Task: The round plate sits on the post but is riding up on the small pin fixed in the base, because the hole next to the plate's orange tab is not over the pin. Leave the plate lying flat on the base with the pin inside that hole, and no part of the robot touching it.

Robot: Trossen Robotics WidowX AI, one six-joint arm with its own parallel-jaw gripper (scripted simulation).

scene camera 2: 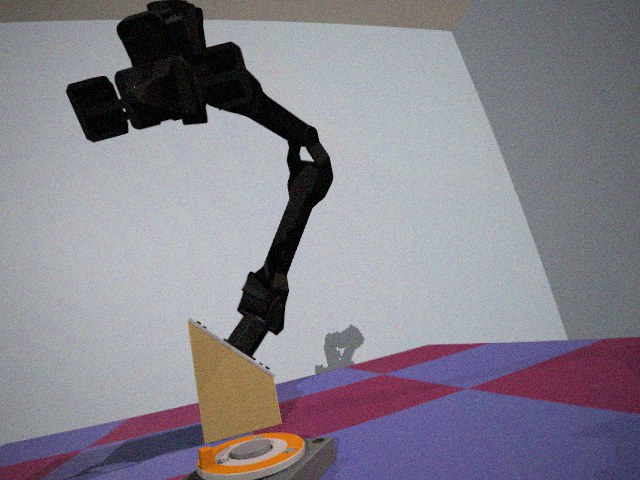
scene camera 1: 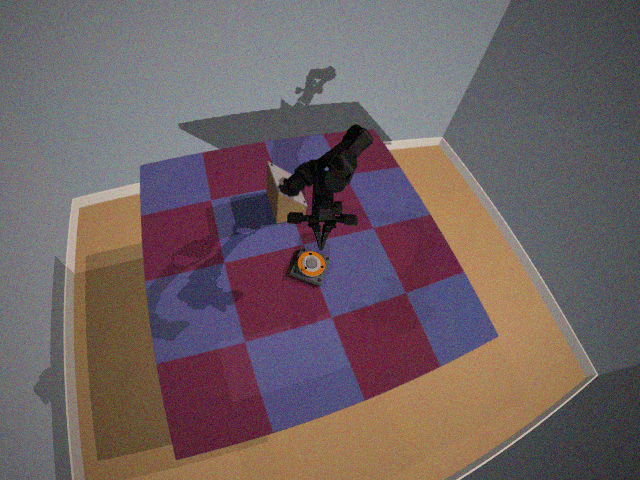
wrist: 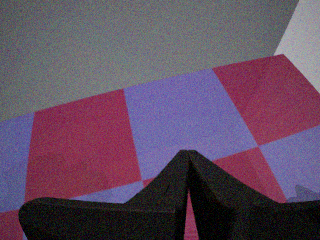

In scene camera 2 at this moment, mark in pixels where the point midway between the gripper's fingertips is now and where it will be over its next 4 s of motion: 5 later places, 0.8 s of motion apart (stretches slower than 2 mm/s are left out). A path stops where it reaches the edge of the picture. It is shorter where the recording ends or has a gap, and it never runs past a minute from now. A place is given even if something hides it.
My gripper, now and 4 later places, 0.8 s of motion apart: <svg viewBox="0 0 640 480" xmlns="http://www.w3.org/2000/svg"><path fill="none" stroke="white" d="M131 97L202 422L199 460L197 450L197 415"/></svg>
